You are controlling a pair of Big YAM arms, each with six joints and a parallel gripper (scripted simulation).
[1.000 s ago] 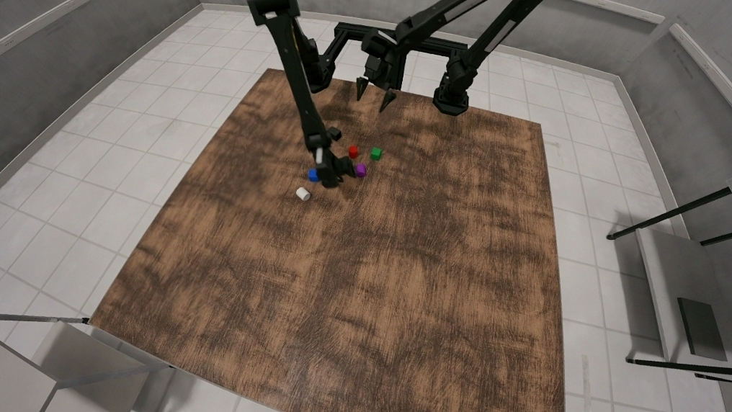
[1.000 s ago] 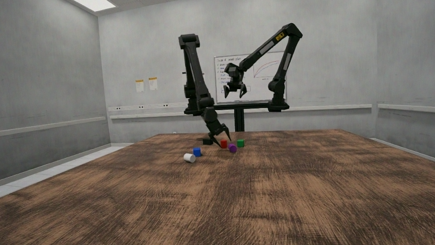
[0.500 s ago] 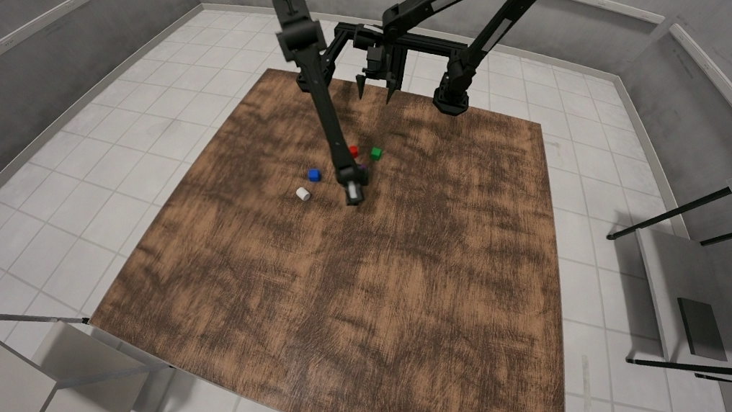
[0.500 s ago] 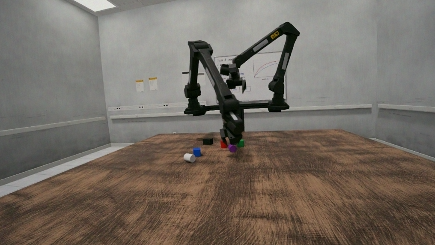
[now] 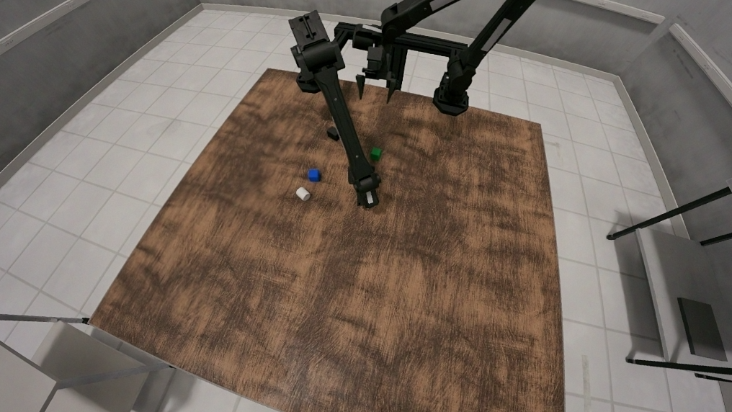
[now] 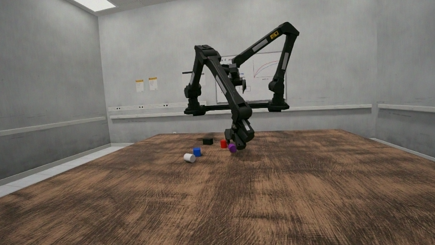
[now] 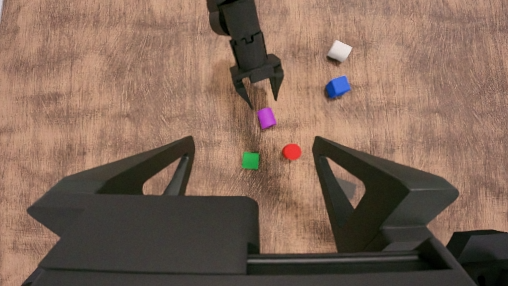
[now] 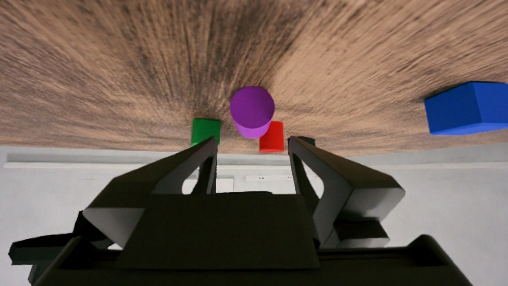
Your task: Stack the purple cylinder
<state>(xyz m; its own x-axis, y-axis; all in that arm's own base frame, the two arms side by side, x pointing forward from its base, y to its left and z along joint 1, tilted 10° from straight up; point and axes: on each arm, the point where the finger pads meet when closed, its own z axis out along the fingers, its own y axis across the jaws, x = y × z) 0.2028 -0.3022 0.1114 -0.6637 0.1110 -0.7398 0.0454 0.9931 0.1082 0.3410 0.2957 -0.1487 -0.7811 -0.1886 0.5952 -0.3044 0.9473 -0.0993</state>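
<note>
Right now my right hand is 30 mm past the purple cylinder, 10 mm to the left of it and 40 mm above it. Round my right hand: blue cube 30 mm ahead, 200 mm to the right, 40 mm below; then green cube 140 mm behind, 40 mm to the left, 40 mm below; then red cylinder 130 mm behind, 60 mm to the right, 40 mm below.
</note>
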